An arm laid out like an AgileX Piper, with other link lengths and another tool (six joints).
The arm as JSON. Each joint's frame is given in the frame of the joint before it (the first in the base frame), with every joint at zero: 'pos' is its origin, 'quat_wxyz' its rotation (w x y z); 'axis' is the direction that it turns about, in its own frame. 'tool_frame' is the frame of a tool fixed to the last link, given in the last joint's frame.
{
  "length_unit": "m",
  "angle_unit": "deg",
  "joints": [
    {
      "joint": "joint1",
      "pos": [
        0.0,
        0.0,
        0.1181
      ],
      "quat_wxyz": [
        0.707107,
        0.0,
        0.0,
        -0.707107
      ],
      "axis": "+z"
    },
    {
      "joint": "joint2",
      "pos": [
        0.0,
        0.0,
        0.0
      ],
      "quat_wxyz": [
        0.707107,
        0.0,
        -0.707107,
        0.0
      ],
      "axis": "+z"
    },
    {
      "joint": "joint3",
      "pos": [
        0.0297,
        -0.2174,
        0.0
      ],
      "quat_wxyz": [
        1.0,
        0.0,
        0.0,
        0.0
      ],
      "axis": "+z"
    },
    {
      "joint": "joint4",
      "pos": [
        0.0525,
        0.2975,
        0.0
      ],
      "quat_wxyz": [
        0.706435,
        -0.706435,
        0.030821,
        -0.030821
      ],
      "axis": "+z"
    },
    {
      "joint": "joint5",
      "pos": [
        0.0,
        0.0,
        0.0
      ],
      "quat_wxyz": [
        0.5,
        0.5,
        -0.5,
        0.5
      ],
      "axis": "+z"
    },
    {
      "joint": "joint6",
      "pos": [
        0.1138,
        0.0,
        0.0
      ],
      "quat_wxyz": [
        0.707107,
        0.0,
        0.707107,
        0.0
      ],
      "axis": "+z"
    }
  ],
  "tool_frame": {
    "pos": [
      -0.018,
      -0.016,
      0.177
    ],
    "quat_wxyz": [
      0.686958,
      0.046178,
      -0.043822,
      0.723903
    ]
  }
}
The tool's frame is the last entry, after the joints.
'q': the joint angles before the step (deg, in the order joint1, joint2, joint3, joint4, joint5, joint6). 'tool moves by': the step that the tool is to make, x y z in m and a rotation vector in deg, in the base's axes. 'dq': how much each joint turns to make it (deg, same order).
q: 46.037 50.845 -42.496 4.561 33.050 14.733
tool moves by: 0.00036 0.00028 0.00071 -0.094 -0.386 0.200
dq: 0.000 -0.001 0.001 -0.054 -0.186 -0.358
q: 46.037 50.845 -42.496 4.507 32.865 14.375
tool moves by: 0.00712 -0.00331 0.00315 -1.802 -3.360 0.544
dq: 0.001 -0.001 0.000 -3.095 -1.016 -0.711
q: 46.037 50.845 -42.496 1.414 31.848 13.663
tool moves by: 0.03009 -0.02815 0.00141 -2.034 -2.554 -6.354
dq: -1.515 -0.001 0.000 -11.070 0.011 9.543
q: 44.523 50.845 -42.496 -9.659 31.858 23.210
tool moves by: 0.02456 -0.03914 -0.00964 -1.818 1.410 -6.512
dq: -4.997 0.000 0.000 -1.991 2.509 1.998
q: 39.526 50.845 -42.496 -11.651 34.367 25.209
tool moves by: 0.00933 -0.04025 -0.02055 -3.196 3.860 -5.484
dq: -4.418 0.002 -0.001 -0.188 5.120 0.062
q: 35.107 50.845 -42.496 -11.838 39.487 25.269
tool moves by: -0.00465 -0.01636 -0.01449 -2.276 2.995 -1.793
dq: -1.010 0.000 0.000 -0.127 3.840 0.000
